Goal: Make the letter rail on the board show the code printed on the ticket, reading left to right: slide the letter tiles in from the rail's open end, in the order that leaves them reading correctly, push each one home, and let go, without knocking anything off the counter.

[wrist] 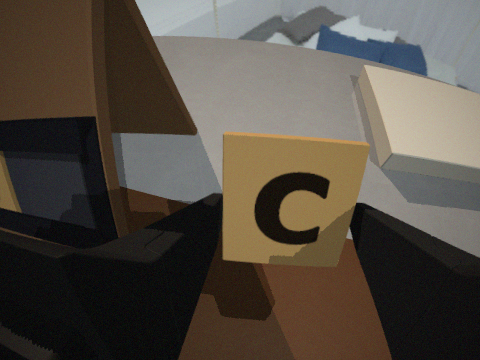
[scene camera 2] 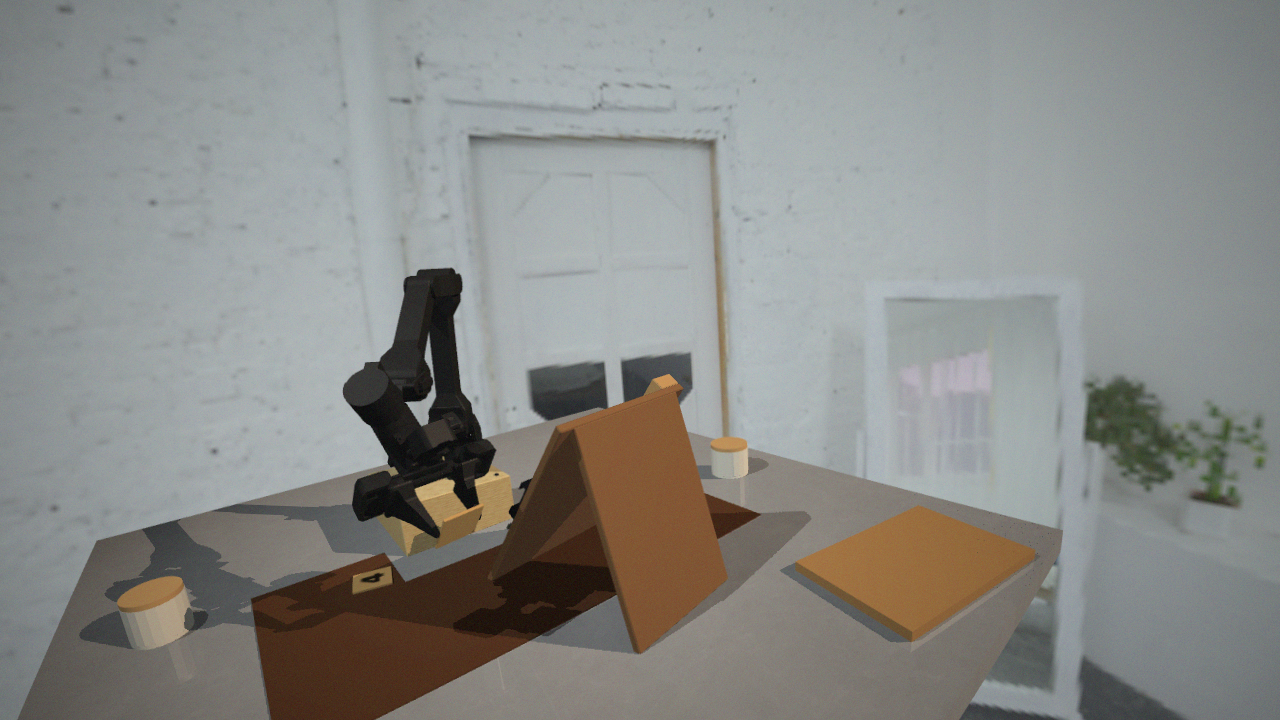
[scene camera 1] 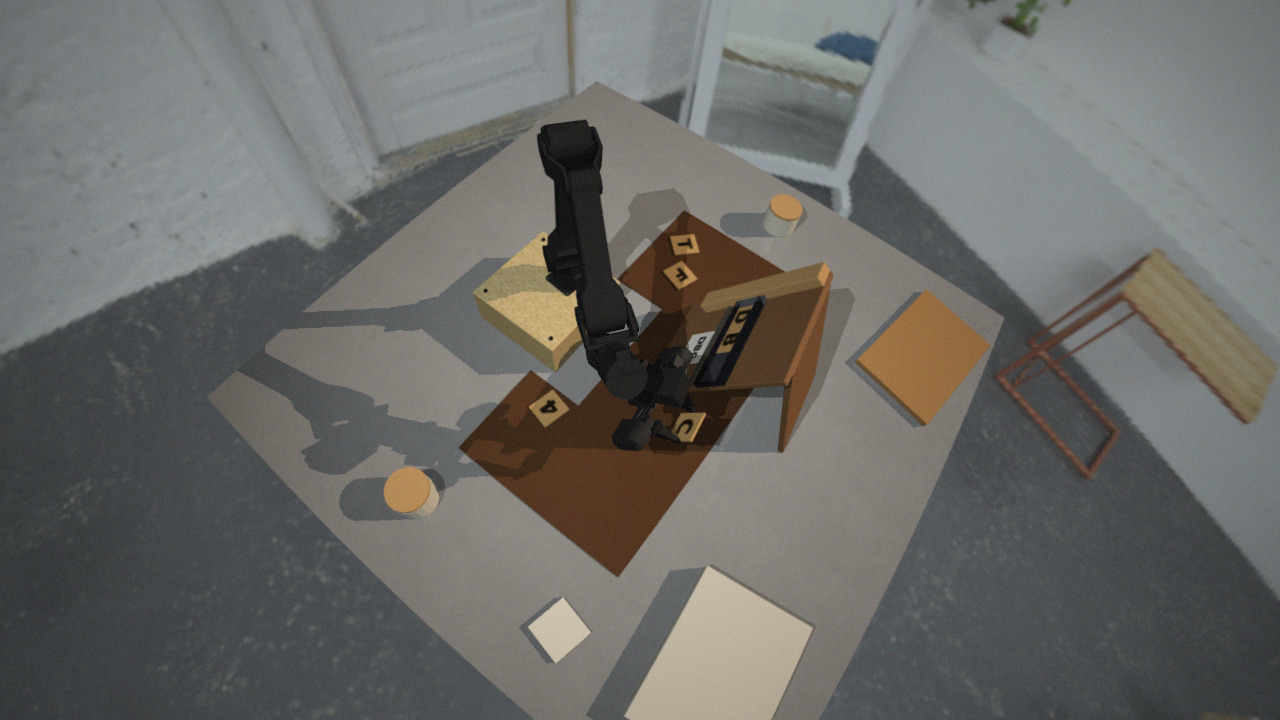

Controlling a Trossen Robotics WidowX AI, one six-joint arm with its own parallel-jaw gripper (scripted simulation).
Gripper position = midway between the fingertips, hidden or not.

Labels:
The gripper shows in the wrist view (288, 208), in scene camera 2 (459, 527) and in scene camera 1 (686, 427). A small cream square shows in scene camera 1 (559, 629); in the wrist view it is out of frame, in scene camera 2 it is out of frame. A cream slab shows in the wrist view and in scene camera 1; in scene camera 2 it is out of frame. An orange slab shows in scene camera 2 and in scene camera 1; in the wrist view it is hidden by a slanted wooden board. One and the same spot on the orange slab: (scene camera 1: 924, 355) is (scene camera 2: 910, 560). The same spot on the cream slab: (wrist: 418, 124) is (scene camera 1: 723, 616).

